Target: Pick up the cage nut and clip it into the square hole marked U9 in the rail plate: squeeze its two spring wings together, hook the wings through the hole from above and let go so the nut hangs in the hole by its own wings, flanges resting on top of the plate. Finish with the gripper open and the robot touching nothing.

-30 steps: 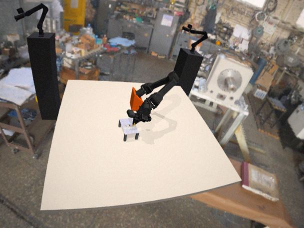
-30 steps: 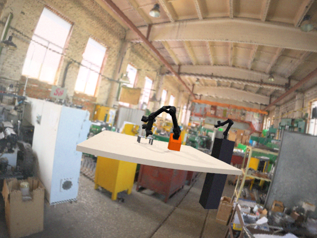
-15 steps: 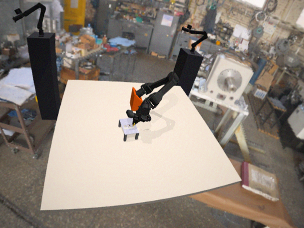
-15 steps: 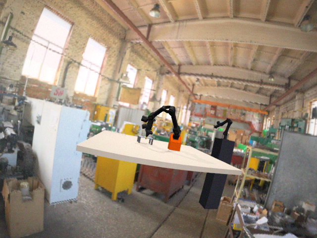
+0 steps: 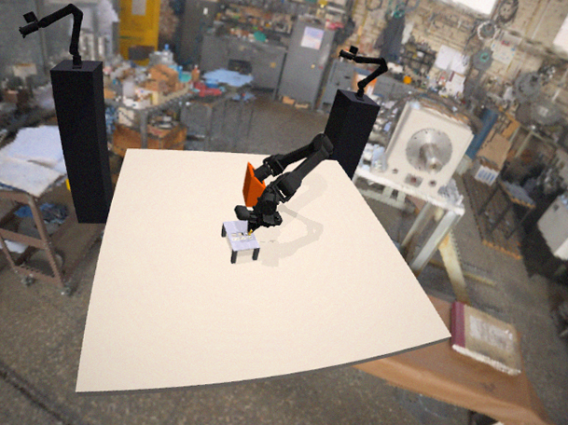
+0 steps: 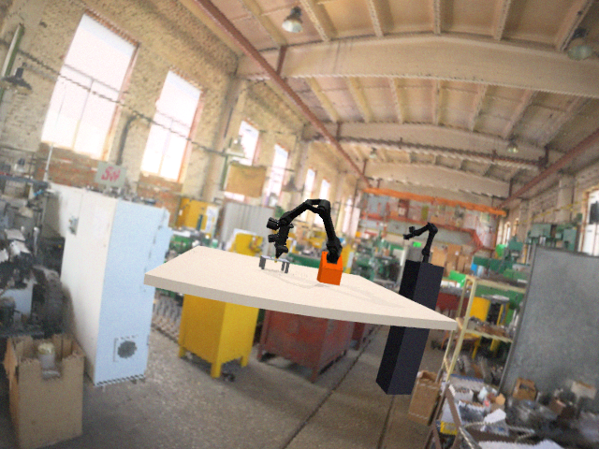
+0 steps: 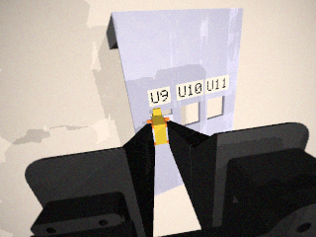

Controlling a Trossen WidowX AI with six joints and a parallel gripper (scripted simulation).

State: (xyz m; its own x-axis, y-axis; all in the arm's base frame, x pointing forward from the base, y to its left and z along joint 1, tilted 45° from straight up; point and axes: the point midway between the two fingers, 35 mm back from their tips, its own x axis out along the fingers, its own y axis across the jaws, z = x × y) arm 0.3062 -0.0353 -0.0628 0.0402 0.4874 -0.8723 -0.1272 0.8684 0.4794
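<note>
My gripper tip is 10 mm above the orange cage nut.
</note>
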